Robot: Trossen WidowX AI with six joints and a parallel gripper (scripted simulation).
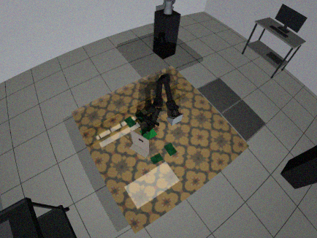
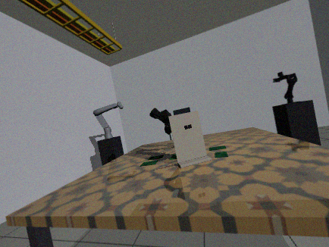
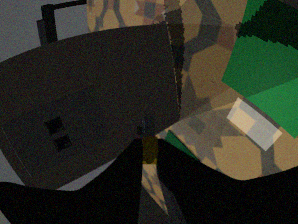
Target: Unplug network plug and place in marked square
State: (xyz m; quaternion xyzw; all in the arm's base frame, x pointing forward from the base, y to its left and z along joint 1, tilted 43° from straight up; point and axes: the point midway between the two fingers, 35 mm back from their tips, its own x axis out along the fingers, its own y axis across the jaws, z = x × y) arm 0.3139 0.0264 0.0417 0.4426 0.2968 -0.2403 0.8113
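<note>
Now: the green square 40 mm behind my gripper tip, 50 mm to the right of it and 140 mm below it. From my gripper tip the other things lie so: pale upright panel (110 mm ahead, 40 mm to the left, 20 mm below); then yellowish network plug (10 mm ahead).
</note>
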